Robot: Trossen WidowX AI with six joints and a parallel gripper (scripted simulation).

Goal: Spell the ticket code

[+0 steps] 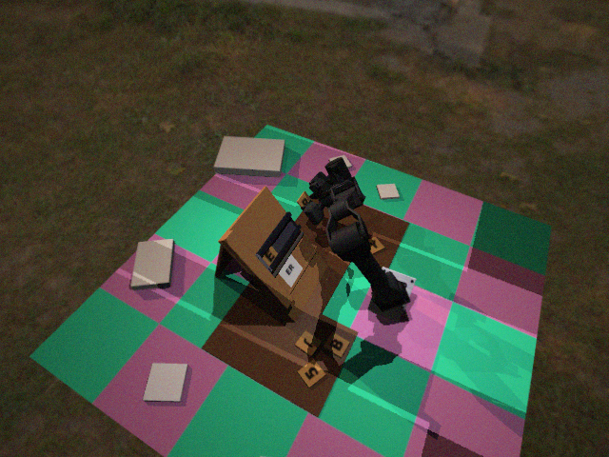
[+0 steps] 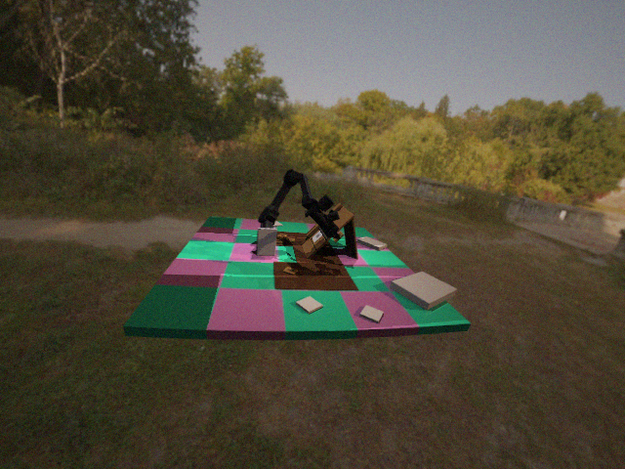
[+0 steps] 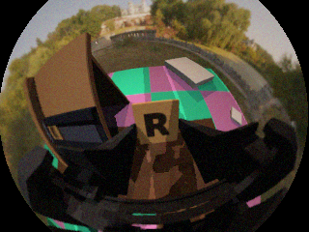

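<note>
My gripper tip is now 30 mm past the white ticket, 220 mm to the right of it and 70 mm above it. Also, from my gripper tip: beige block: 430 mm ahead, 320 mm to the left, 160 mm below; then letter tile: right at my gripper tip.
</note>
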